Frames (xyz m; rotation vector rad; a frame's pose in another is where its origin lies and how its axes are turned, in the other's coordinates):
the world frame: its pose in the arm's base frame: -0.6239 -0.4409 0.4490 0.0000 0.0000 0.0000
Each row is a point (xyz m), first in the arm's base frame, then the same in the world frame.
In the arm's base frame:
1: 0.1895 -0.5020 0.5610
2: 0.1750 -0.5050 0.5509
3: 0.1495 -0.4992 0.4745
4: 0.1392 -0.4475 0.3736
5: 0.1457 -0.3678 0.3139
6: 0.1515 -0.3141 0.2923
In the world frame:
1: 0.8134 -0.0611 0.1120
2: 0.7989 -0.0641 0.1019
3: 0.7734 -0.0583 0.0255
4: 0.7631 -0.0066 -0.0754
5: 0.7696 0.0731 -0.1351
6: 0.7754 0.1268 -0.1567

